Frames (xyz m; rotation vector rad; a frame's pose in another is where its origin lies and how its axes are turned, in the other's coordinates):
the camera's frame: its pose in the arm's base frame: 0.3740 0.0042 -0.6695 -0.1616 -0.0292 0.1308
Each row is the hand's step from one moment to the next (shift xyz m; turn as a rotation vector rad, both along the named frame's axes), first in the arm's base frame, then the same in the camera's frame.
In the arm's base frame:
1: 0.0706 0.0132 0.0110 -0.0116 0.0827 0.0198
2: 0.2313 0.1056 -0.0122 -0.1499 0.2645 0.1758
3: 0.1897 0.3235 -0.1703 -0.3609 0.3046 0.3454
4: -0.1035 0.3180 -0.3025 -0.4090 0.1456 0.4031
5: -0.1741 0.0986 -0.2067 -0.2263 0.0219 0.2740
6: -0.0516 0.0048 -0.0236 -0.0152 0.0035 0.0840
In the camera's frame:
1: 0.0719 0.0021 0.0102 -0.0002 0.0792 0.0331
2: 0.2430 0.0758 -0.0044 -0.1103 0.2494 0.2213
3: 0.2276 0.3200 -0.1242 -0.3110 0.2880 0.4033
4: -0.0661 0.3734 -0.2439 -0.3787 0.1292 0.4369
5: -0.1633 0.1522 -0.1814 -0.2163 0.0058 0.2827
6: -0.0509 0.0151 -0.0205 -0.0131 -0.0083 0.0840

